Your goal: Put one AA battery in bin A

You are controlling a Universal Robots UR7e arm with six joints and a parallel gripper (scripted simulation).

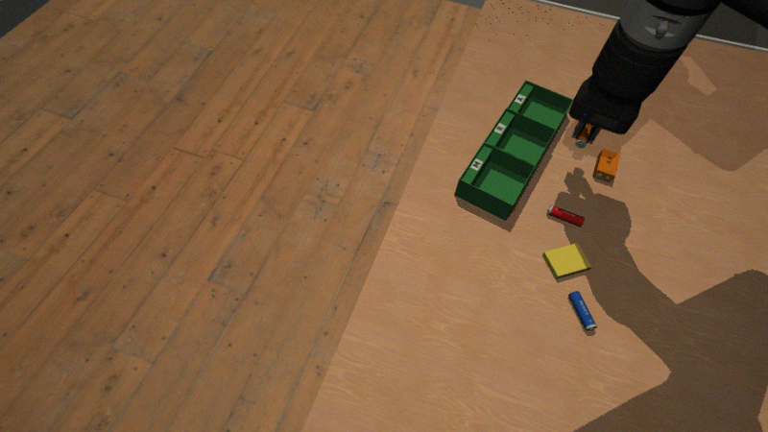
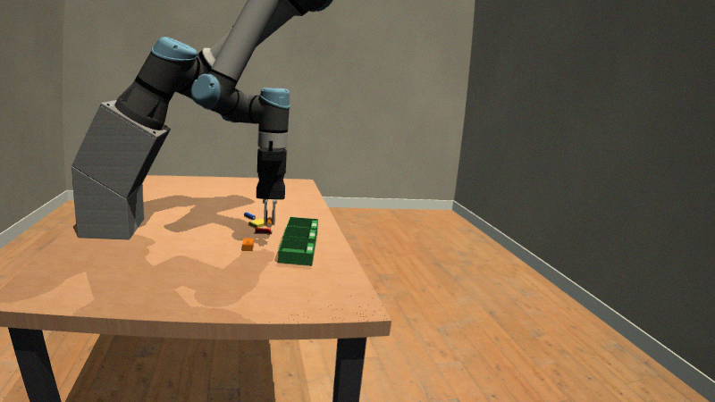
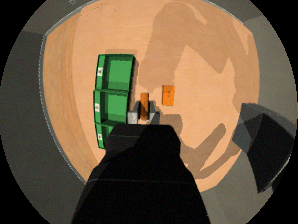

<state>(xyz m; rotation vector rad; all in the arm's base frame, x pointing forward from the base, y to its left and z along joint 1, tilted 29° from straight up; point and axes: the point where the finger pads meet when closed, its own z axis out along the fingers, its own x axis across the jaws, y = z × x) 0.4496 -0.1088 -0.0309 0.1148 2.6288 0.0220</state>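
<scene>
Right now the green three-compartment bin is 8 cm ahead of my hand, 6 cm below it and 1 cm to the left of it. Round my hand: orange AA battery 1 cm below; orange block battery 7 cm below, 5 cm behind; red AA battery 10 cm to the left, 7 cm below, 1 cm behind.
</scene>
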